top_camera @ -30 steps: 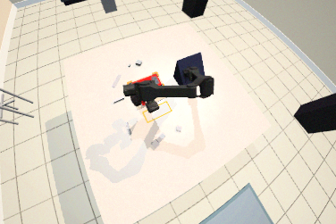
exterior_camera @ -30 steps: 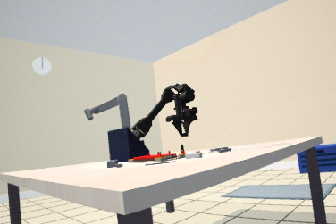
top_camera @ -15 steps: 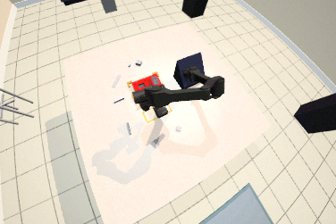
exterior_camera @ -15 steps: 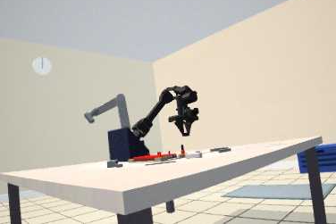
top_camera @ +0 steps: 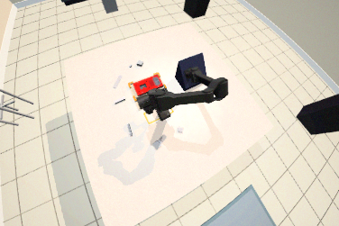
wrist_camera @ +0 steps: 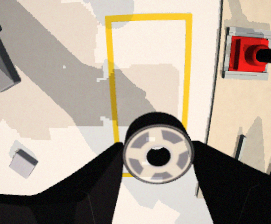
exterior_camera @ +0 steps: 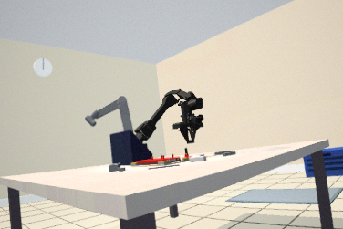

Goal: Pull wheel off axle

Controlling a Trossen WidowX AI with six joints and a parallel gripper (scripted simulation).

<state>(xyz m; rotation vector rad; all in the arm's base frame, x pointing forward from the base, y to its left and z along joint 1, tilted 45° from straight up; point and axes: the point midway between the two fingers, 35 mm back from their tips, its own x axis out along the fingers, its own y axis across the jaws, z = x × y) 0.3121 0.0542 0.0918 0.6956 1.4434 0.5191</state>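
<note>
Now: the upright axle 40 mm ahead of my gripper tip, 100 mm to the right of it and 50 mm below it. Also, from my gripper tip: dark wheel: right at my gripper tip.
</note>
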